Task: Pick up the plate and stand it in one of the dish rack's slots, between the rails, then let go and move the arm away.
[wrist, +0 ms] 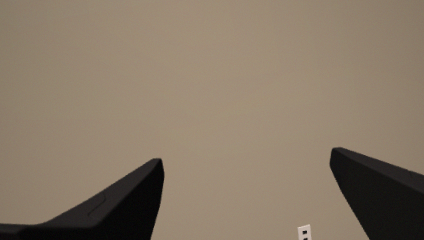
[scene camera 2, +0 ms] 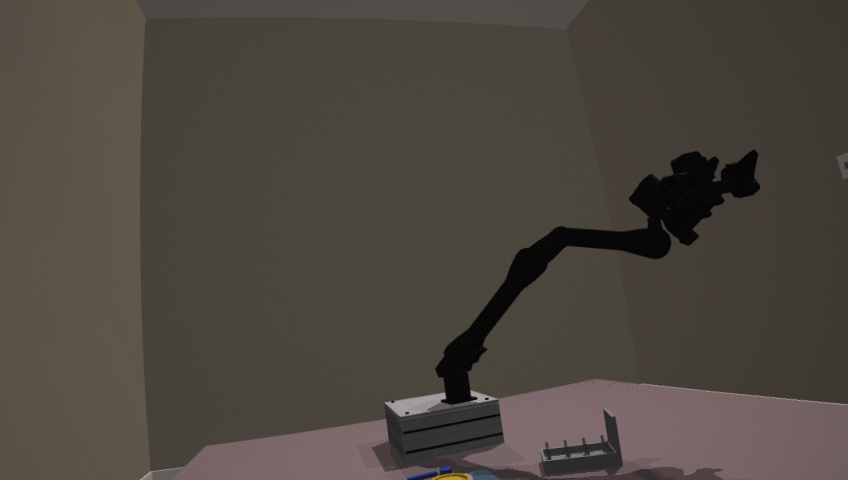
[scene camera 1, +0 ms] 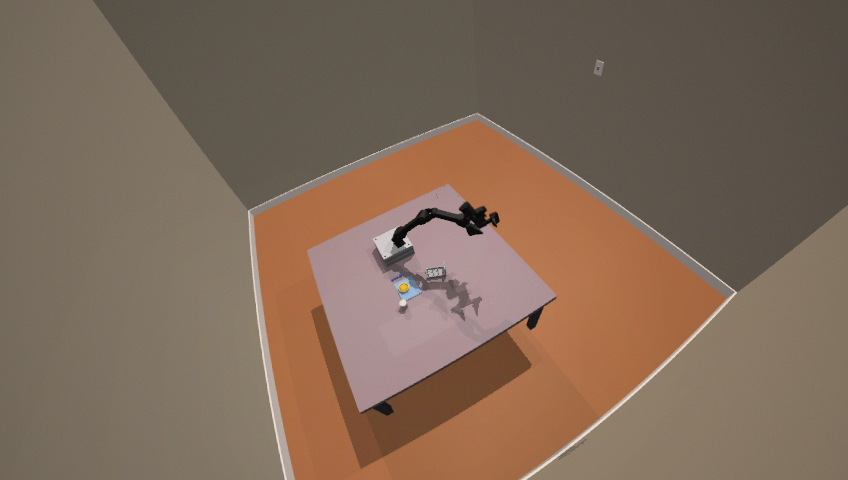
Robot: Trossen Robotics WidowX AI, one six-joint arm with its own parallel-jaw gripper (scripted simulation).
Note:
My gripper (scene camera 2: 736, 155) is open, holding nothing.
My gripper also shows in the wrist view (wrist: 248, 162).

